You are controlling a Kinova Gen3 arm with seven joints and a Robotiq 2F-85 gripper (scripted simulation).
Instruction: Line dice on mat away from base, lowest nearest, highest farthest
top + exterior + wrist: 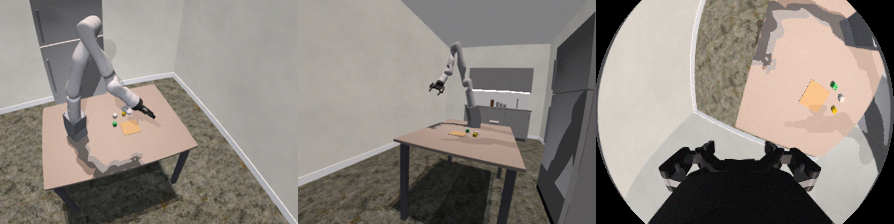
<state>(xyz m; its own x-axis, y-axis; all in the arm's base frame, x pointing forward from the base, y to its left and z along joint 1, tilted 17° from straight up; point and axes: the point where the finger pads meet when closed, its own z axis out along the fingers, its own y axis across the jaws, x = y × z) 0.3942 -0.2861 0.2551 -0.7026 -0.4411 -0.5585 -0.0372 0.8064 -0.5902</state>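
The white die lies 7 cm behind my hand, 44 cm to the left of it and 36 cm below it. The rest, counted from my hand: mat 27 cm to the left, 37 cm below; then green die 11 cm behind, 35 cm to the left, 36 cm below; then yellow die 1 cm ahead, 43 cm to the left, 36 cm below.
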